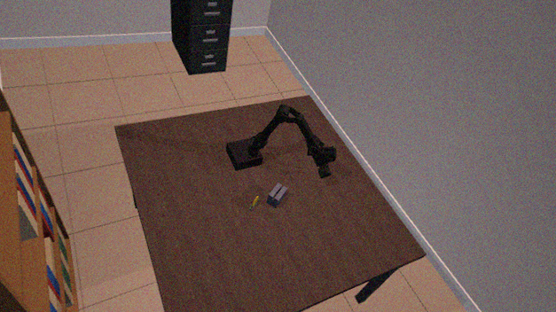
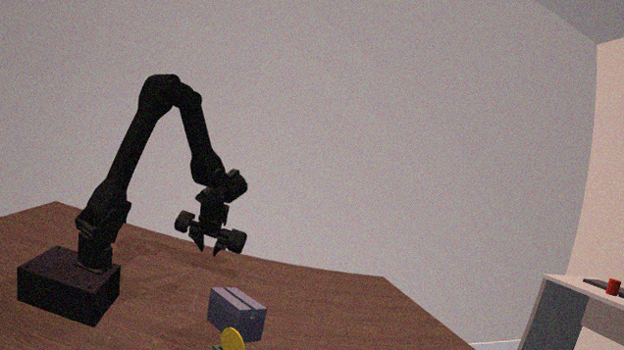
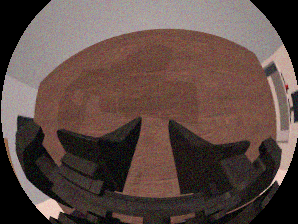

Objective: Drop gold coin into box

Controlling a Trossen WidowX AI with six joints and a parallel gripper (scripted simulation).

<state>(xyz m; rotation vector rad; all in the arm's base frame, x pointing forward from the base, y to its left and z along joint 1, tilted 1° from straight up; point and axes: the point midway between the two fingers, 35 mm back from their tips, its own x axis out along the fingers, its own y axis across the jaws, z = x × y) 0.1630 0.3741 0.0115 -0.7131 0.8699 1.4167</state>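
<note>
The gold coin lies 45 cm to the right of my gripper tip, 14 cm ahead of it and 2 cm below it.
</note>
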